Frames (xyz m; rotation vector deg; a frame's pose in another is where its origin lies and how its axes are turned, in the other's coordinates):
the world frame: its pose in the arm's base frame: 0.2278 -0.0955 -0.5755 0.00 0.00 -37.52
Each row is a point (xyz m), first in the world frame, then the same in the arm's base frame.
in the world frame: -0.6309 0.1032 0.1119
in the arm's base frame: -0.2097 0.3706 -0.4636
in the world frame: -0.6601 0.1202 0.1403
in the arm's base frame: -0.2225 0.4019 -0.4352
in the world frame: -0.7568 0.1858 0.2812
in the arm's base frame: -0.2593 0.5128 -0.2943
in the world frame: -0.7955 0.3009 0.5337
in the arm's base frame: -0.2199 0.6276 -0.0418
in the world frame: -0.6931 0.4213 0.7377
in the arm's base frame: -0.0653 0.6608 0.1622
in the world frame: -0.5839 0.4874 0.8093
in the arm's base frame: 0.0615 0.6467 0.2338
